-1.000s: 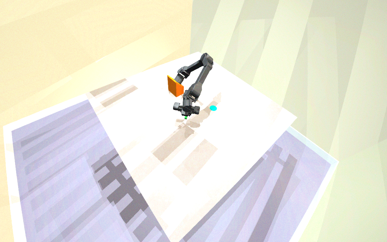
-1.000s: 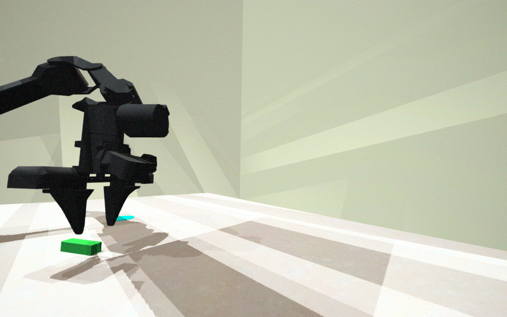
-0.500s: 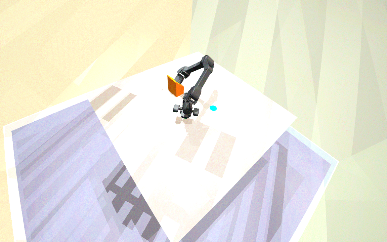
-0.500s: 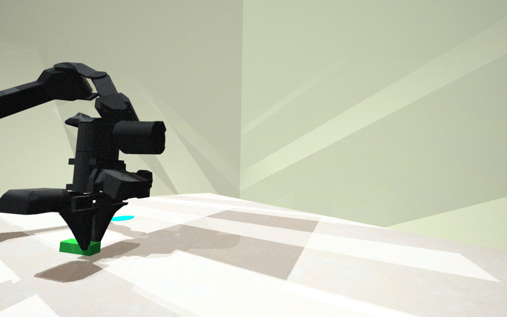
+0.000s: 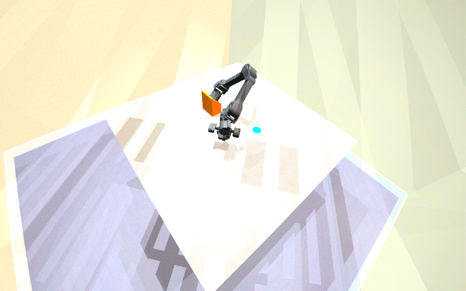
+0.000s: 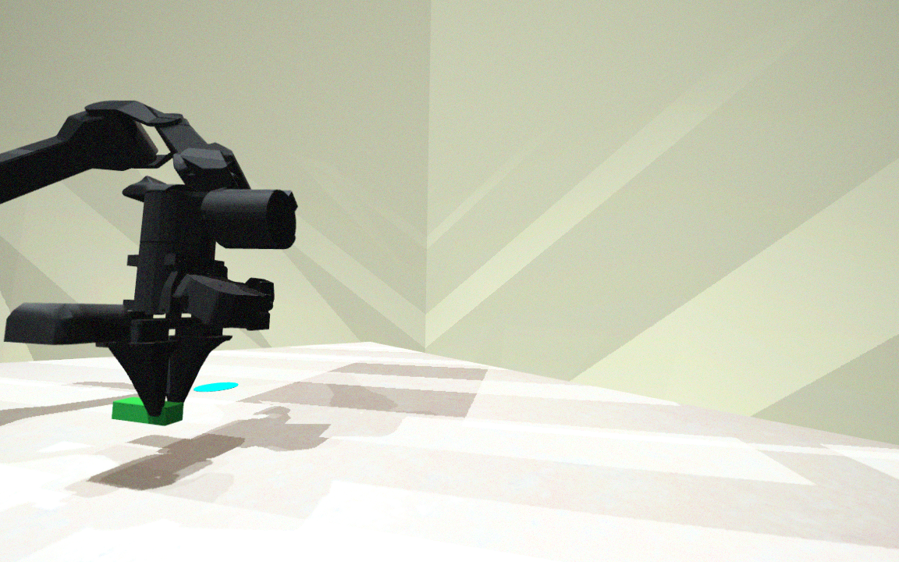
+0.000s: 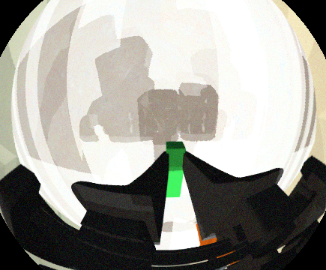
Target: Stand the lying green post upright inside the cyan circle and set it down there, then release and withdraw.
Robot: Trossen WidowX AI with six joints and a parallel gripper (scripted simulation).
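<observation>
My gripper tip is now 60 mm short of the cyan circle, 250 mm to the right of it and 30 mm above it. Round my gripper tip: green post (10 mm behind, 20 mm to the left).
</observation>
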